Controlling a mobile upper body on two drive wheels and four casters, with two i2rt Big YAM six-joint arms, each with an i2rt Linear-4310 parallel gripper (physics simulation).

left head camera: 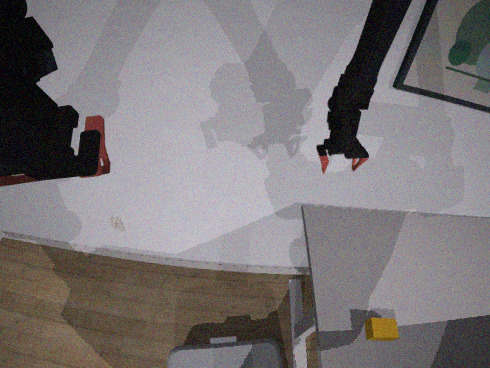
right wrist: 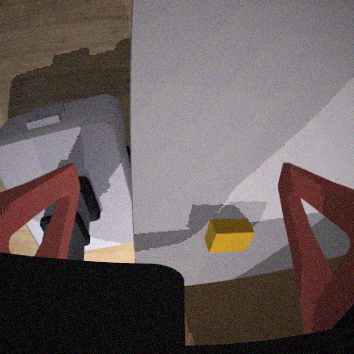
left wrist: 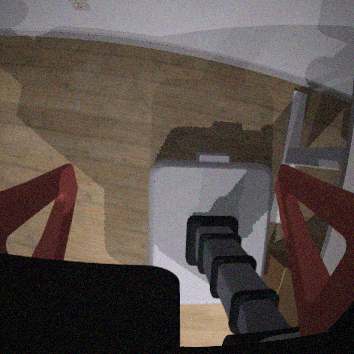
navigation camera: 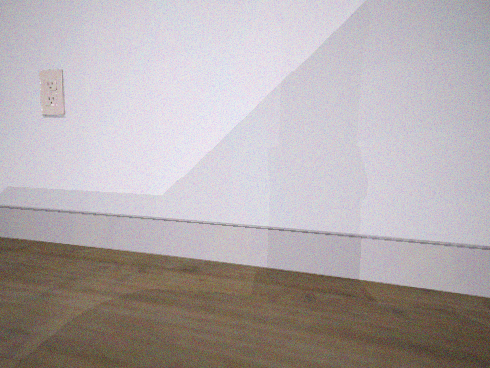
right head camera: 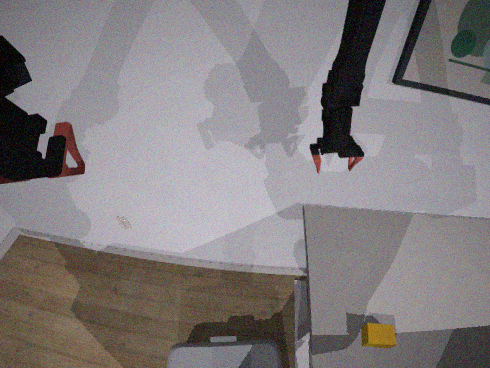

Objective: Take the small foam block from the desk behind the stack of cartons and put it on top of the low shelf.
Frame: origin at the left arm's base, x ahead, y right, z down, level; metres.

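Seen in the pictures: left gripper, between the fingertips: (left head camera: 76, 171) (left wrist: 175, 175) (right head camera: 56, 172); right gripper, between the fingertips: (left head camera: 338, 171) (right wrist: 178, 174) (right head camera: 333, 170).
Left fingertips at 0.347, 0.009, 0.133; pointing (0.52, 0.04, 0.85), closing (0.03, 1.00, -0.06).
Observation:
Pixels of each thing's top centre, then the offset from my left fingertips to it, as dx, dy, dz. Level surfaces: height alone.
- small yellow block, centre of its top: (right wrist: 231, 242) (right head camera: 381, 333) (left head camera: 385, 327) -0.157, +0.695, +0.512
- grey desk top, height of its surface: dz +0.557
- outlet, centre of its top: (navigation camera: 50, 69) (left head camera: 114, 217) (right head camera: 120, 216) +0.581, -0.346, +0.820
A small yellow block (left head camera: 382, 329) (right head camera: 379, 335) (right wrist: 230, 236) lies on the grey desk top (left head camera: 355, 250) (right head camera: 350, 250) (right wrist: 200, 125), near its near edge. My right gripper (left head camera: 339, 171) (right head camera: 334, 171) (right wrist: 178, 174) is open and empty. In the right wrist view the block shows lower down between its spread fingers, well below and apart from them. My left gripper (left head camera: 55, 176) (left wrist: 175, 175) is open and empty, at the left of the head views, away from the desk. The stack of cartons and the low shelf do not show in these views.
My grey base (left head camera: 225, 356) (right head camera: 225, 356) (left wrist: 170, 195) (right wrist: 105, 130) stands left of the desk, with a dark column above it. Pale desk-leg bars (left wrist: 296, 122) stand beside it. A white wall (navigation camera: 200, 100) with an outlet (navigation camera: 52, 93) and a dark-framed picture (left head camera: 440, 98) bounds the wooden floor.

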